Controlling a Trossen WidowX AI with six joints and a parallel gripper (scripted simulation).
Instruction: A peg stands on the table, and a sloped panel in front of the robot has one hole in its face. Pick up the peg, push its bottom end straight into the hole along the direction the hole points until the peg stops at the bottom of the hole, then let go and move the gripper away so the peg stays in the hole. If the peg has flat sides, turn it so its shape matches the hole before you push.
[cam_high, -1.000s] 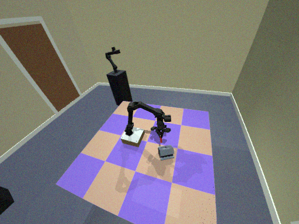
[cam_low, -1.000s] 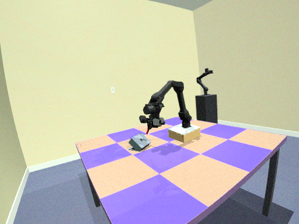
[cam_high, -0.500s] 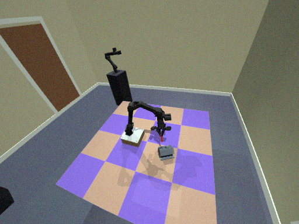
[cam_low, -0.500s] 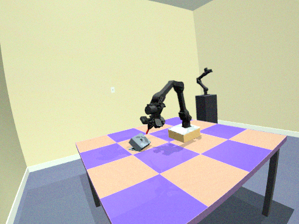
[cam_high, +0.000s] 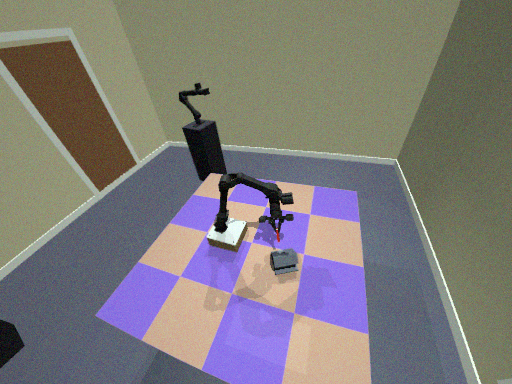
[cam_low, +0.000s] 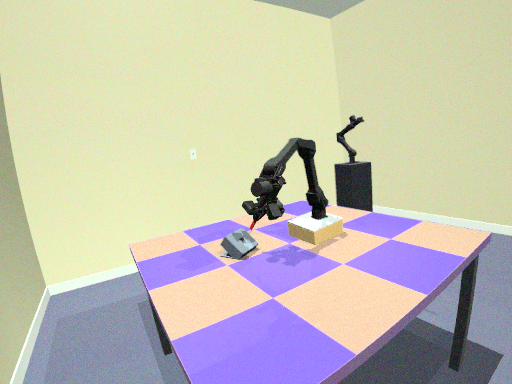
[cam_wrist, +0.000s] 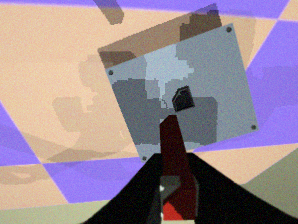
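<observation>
Now: the grey sloped panel 11 cm below my gripper tip, 6 cm to the right of it and 6 cm ahead of it. From my gripper tip the other things lie so: red peg: 1 cm above.
</observation>
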